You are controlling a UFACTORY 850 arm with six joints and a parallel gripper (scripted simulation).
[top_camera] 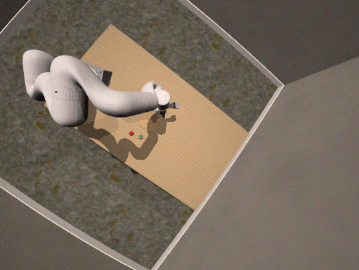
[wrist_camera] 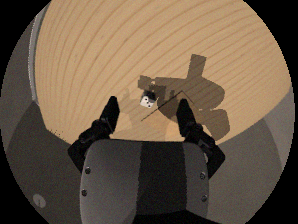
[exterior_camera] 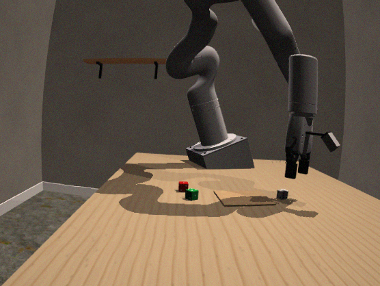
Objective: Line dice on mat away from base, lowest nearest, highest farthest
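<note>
The red die is 100 mm behind my hand, 300 mm to the right of it and 70 mm below it. Round my hand: white die (30 mm behind, 20 mm to the right, 70 mm below); then green die (30 mm behind, 280 mm to the right, 70 mm below); then tan mat (40 mm behind, 140 mm to the right, 80 mm below).
</note>
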